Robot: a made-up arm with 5 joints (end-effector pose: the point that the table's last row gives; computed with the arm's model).
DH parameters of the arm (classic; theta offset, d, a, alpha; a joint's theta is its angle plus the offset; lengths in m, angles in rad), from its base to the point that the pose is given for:
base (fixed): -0.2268 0 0.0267 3.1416
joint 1: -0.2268 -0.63 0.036 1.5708
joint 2: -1.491 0 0.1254 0
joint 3: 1.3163 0 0.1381 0
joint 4: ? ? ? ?
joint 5: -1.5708 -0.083 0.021 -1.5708
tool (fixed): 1.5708 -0.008 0 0
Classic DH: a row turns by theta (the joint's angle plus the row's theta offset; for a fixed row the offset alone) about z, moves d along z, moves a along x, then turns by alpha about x.
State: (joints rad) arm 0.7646 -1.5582 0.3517 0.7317 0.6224
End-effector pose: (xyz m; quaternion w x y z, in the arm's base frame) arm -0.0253 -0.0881 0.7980 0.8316 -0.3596 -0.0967 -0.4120
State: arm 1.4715 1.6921 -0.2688 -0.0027 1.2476
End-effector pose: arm -0.0402 -0.2211 0.3907 0.7118 0.0269 0.6896 -0.1306
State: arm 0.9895 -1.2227 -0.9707 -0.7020 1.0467
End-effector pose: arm -0.1895 0.1572 0.8092 0.1419 0.4622 0.7274 0.4870
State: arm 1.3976 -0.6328 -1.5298 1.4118 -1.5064
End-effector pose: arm -0.0451 0.0153 0.8588 0.6809 0.3151 -0.6141 -0.2446
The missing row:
joint 4: -1.3961 -0.073 -0.025 1.5708
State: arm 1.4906 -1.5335 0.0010 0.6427 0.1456
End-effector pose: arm -0.0712 0.0181 0.8271 0.6404 -0.3393 -0.2709 -0.6336
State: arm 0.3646 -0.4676 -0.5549 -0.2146 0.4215
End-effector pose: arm 0.0747 -0.1268 0.9453 0.7615 -0.2704 -0.5267 -0.2637
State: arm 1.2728 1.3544 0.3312 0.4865 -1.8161
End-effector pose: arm -0.0063 -0.1056 0.4653 0.1839 -0.6190 -0.2195 0.7313
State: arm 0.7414 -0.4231 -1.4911 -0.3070 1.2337
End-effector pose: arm -0.1206 0.0096 0.9389 0.1499 -0.5042 -0.5881 -0.6143
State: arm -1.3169 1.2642 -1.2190 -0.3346 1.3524
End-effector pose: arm 0.2032 0.3369 0.6937 0.6657 -0.4210 -0.4679 0.4009
